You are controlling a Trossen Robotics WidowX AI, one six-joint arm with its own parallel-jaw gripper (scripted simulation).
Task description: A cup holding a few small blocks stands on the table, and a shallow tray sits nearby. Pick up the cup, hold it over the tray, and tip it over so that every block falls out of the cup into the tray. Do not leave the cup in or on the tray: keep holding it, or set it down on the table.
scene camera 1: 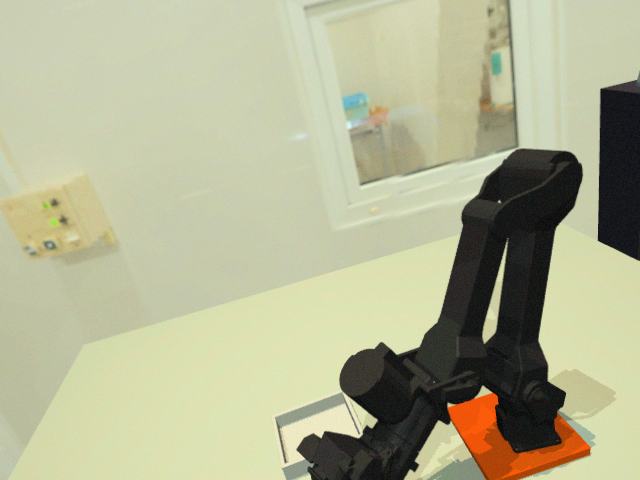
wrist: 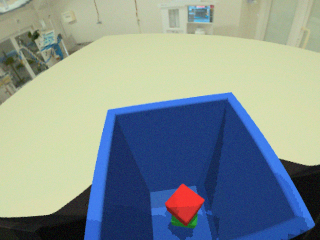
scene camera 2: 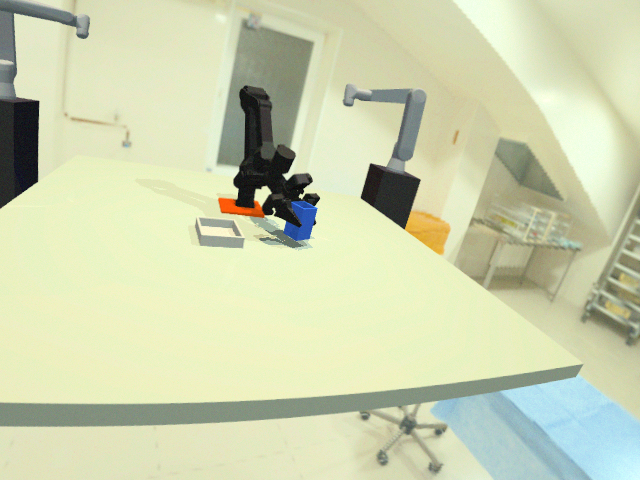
Scene:
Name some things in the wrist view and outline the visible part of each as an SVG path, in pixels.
My gripper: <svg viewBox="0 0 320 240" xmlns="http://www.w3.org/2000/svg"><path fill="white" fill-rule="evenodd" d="M92 185L89 185L87 189L84 189L84 192L81 192L79 196L71 200L71 203L65 204L59 211L49 213L47 216L1 216L0 240L84 240L85 225L87 225L85 221L87 221ZM279 159L285 171L291 177L293 184L295 184L297 191L299 191L304 204L307 205L309 215L311 215L313 223L315 223L312 229L301 233L299 236L292 237L291 240L320 240L320 164L303 165Z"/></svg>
A blue square cup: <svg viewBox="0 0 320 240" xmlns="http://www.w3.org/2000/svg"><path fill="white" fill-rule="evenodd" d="M315 223L271 144L265 140L259 127L253 123L251 116L232 92L108 109L93 171L95 175L89 196L84 240L291 240L292 237L312 229ZM181 184L204 197L204 203L197 211L195 228L172 225L172 213L165 208L165 201L171 199Z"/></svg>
A red block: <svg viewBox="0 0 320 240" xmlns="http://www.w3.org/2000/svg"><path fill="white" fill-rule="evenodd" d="M181 184L180 188L173 193L171 199L165 201L165 208L167 208L169 213L172 213L173 217L180 220L181 224L188 225L201 208L201 205L203 205L204 197L200 197L191 188Z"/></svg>

